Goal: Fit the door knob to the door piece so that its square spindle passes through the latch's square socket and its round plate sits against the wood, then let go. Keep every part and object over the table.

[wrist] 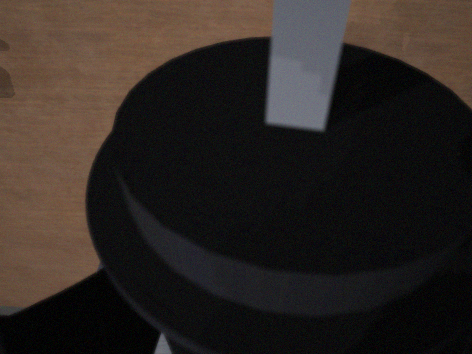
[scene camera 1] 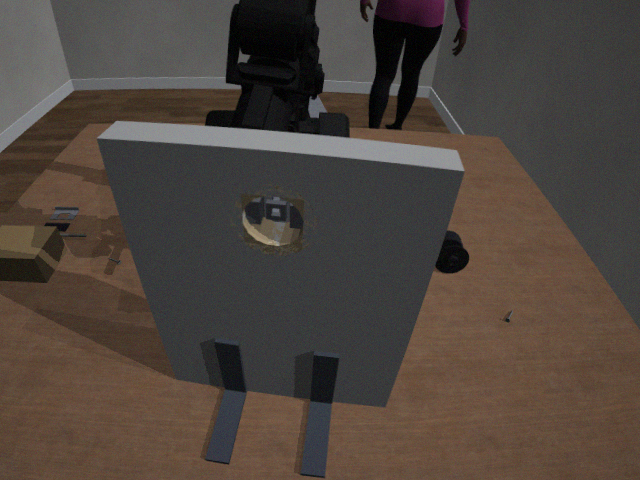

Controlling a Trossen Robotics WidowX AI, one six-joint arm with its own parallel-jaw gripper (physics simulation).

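Frame: origin at the arm's base, x ahead, y left, z up, level; metres.
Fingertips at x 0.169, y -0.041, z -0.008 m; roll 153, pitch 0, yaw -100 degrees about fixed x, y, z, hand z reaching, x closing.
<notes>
Offsets run from my fingertips to a thing's middle. "spot": to the spot under its first point.
The door piece {spot: 0.258 m ahead, 0.011 m left, 0.011 m up} [scene camera 1: 320,289] stands upright as a grey panel in the scene view. The latch {0.228 m ahead, 0.028 m right, 0.090 m up} [scene camera 1: 276,203] shows inside its round hole, with a small square at its centre. My gripper [scene camera 1: 279,113] is behind the panel, its fingertips hidden by it. It is shut on the black door knob {0.072 m ahead, 0.011 m right, 0.019 m up} [wrist: 210,165]. In the wrist view the knob's round plate fills the middle, and its light grey square spindle {spot: 0.074 m ahead, 0.011 m right, 0.023 m up} [wrist: 304,75] sticks out from the plate toward the top edge. Wooden table surface shows beside the plate, and no contact with the door shows there. The knob's grip is mostly hidden beneath the plate.
Two grey brackets {spot: 0.284 m ahead, 0.108 m right, 0.210 m down} [scene camera 1: 225,426] {spot: 0.319 m ahead, 0.007 m left, 0.210 m down} [scene camera 1: 316,439] stand against the panel's near foot. Another black knob {0.023 m ahead, 0.317 m left, 0.186 m down} [scene camera 1: 451,254] lies right of the panel, near a screw {0.170 m ahead, 0.380 m left, 0.213 m down} [scene camera 1: 509,316]. At left are a tan block {0.076 m back, 0.482 m right, 0.186 m down} [scene camera 1: 25,248], a small metal plate {0.233 m back, 0.456 m right, 0.211 m down} [scene camera 1: 64,212] and another screw {0.065 m back, 0.310 m right, 0.213 m down} [scene camera 1: 114,260].
</notes>
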